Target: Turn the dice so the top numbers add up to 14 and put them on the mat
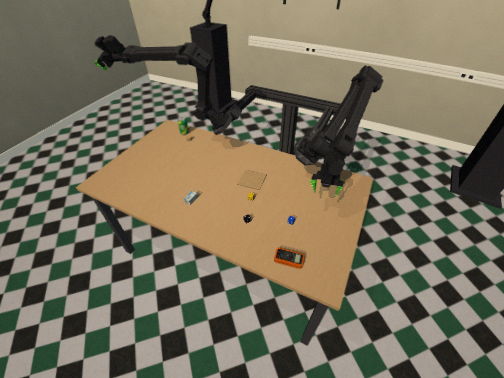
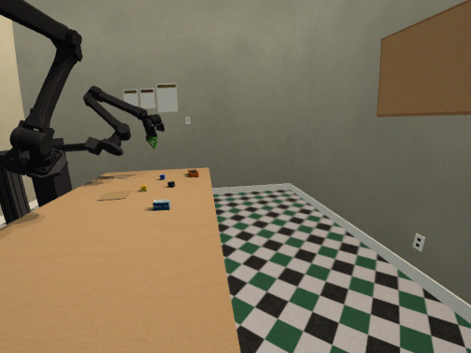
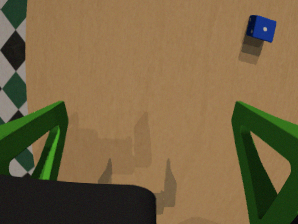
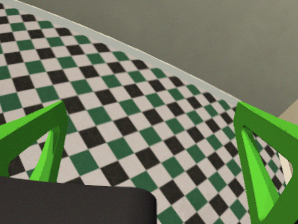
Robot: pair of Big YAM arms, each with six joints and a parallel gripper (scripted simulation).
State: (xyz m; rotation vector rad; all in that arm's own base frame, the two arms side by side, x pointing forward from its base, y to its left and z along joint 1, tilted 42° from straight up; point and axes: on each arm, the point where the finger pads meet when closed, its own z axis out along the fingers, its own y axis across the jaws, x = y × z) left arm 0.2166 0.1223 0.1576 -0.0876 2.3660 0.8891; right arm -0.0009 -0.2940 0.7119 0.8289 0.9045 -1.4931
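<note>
The blue die is 20 cm below my left hand, 12 cm to the right of it and 7 cm ahead of it. Round my left hand: black die 32 cm to the right, 20 cm below, 17 cm ahead; then tan mat 46 cm to the right, 22 cm below, 11 cm behind; then yellow die 39 cm to the right, 20 cm below, 3 cm ahead.
</note>
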